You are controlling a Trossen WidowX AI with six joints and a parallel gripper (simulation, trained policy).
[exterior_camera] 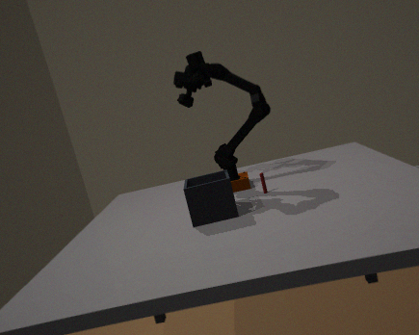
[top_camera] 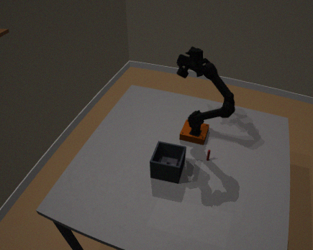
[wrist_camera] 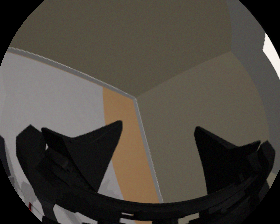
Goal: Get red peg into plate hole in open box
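The red peg is 42 cm below my gripper tip, 30 cm to the left of it and 30 cm ahead of it. The rest, counted from my gripper tip: plate (47 cm ahead, 41 cm below, 12 cm to the left).
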